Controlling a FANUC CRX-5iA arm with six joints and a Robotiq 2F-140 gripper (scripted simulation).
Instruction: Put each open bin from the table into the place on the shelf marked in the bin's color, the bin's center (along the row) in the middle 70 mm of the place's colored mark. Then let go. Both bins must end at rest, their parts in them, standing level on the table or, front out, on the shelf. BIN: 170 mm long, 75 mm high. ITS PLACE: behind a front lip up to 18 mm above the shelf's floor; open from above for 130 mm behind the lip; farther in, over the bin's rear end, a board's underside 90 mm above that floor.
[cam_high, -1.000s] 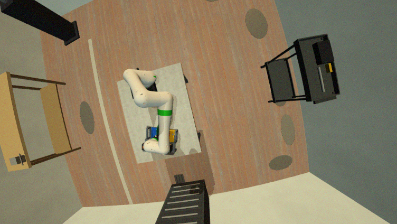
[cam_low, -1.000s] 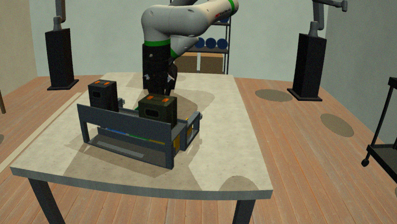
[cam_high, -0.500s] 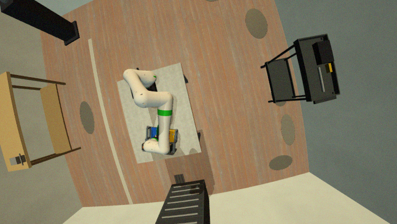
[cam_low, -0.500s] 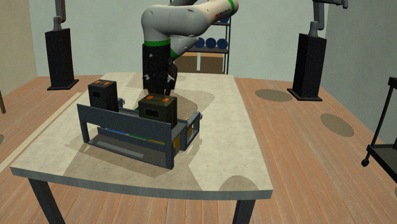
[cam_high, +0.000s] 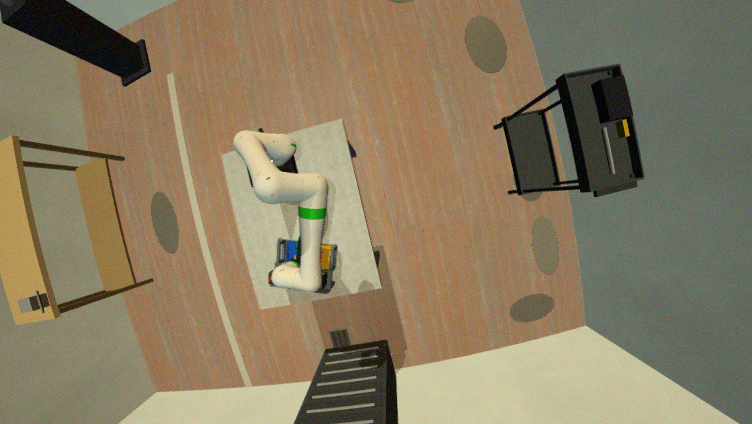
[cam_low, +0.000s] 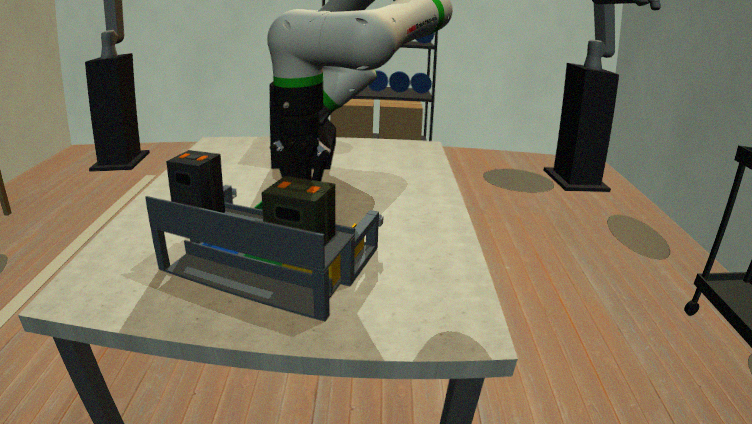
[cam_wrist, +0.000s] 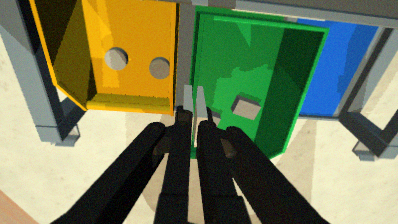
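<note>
Now: hand 30 mm past the green bin, 40 mm to the left of it and 40 mm above it. From my hand the other things lie so: yellow bin (70 mm ahead, 40 mm to the left, 50 mm below).
</note>
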